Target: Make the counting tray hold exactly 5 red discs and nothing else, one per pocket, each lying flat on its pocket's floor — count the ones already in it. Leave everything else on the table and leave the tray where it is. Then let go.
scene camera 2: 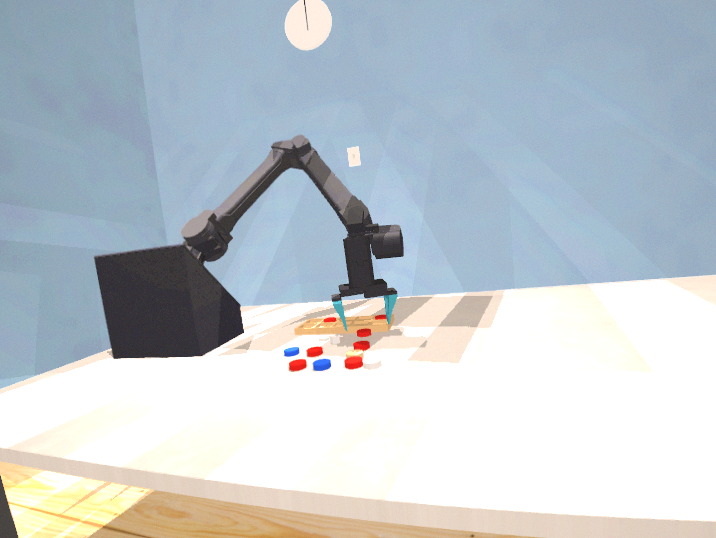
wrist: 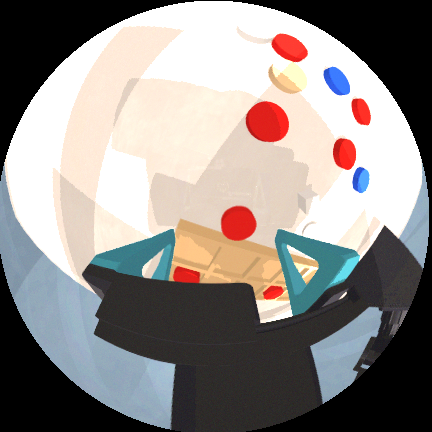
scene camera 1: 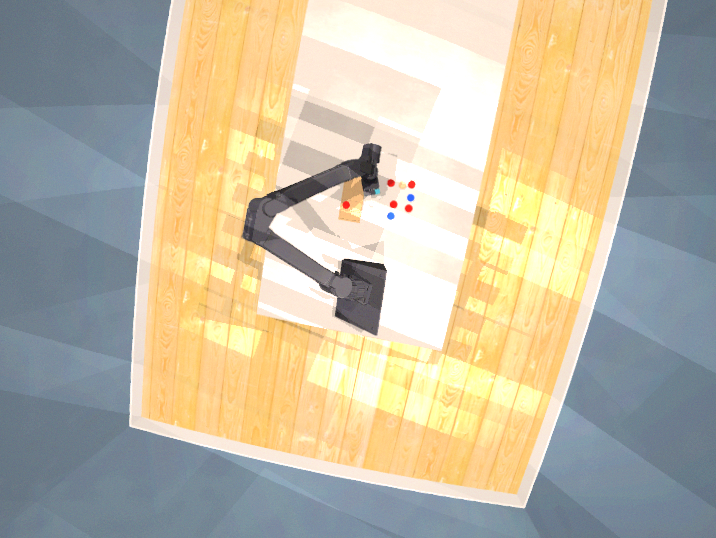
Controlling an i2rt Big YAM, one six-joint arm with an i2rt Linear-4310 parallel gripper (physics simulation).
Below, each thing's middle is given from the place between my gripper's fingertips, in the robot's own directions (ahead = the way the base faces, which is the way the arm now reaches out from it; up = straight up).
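With the wooden counting tray (scene camera 2: 316, 326) as my reference, my hand is 5 cm to the right of it, 8 cm past it and 1 cm above it. There is a tan disc (wrist: 287, 76) as well, and measured from my hand it sits 2 cm ahead, 15 cm to the right and 1 cm below.
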